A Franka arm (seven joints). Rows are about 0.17 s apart.
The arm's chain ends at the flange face. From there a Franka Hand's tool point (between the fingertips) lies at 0.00 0.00 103.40 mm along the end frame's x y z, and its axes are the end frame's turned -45 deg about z.
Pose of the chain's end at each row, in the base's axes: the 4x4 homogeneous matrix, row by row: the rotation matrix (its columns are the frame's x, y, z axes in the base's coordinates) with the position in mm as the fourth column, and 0 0 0 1 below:
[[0.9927 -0.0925 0.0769 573.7], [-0.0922 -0.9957 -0.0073 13.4], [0.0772 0.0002 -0.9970 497.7], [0 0 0 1]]
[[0.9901 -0.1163 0.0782 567.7], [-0.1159 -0.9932 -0.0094 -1.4], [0.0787 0.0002 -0.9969 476.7], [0 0 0 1]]
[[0.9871 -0.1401 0.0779 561.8], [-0.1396 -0.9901 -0.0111 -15.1], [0.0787 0.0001 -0.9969 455.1], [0 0 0 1]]
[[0.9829 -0.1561 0.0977 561.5], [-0.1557 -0.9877 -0.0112 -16.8], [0.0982 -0.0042 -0.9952 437.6], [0 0 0 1]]
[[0.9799 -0.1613 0.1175 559.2], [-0.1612 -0.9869 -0.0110 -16.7], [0.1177 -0.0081 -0.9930 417.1], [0 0 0 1]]
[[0.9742 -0.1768 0.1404 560.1], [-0.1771 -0.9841 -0.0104 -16.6], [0.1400 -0.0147 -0.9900 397.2], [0 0 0 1]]
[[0.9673 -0.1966 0.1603 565.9], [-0.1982 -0.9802 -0.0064 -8.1], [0.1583 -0.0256 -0.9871 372.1], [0 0 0 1]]
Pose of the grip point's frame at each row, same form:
[[0.7674 0.6365 0.0769 581.7], [0.6389 -0.7693 -0.0073 12.6], [0.0544 0.0547 -0.9970 394.6], [0 0 0 1]]
[[0.7823 0.6179 0.0782 575.8], [0.6203 -0.7843 -0.0094 -2.4], [0.0555 0.0558 -0.9969 373.6], [0 0 0 1]]
[[0.7971 0.5989 0.0779 569.9], [0.6014 -0.7988 -0.0111 -16.2], [0.0556 0.0557 -0.9969 352.0], [0 0 0 1]]
[[0.8054 0.5846 0.0977 571.6], [0.5883 -0.8085 -0.0112 -18.0], [0.0724 0.0665 -0.9952 334.7], [0 0 0 1]]
[[0.8070 0.5788 0.1175 571.3], [0.5839 -0.8118 -0.0110 -17.8], [0.0890 0.0775 -0.9930 314.4], [0 0 0 1]]
[[0.8139 0.5638 0.1404 574.6], [0.5706 -0.8211 -0.0104 -17.7], [0.1094 0.0886 -0.9900 294.8], [0 0 0 1]]
[[0.8230 0.5450 0.1603 582.5], [0.5530 -0.8333 -0.0064 -8.8], [0.1300 0.0938 -0.9871 270.0], [0 0 0 1]]

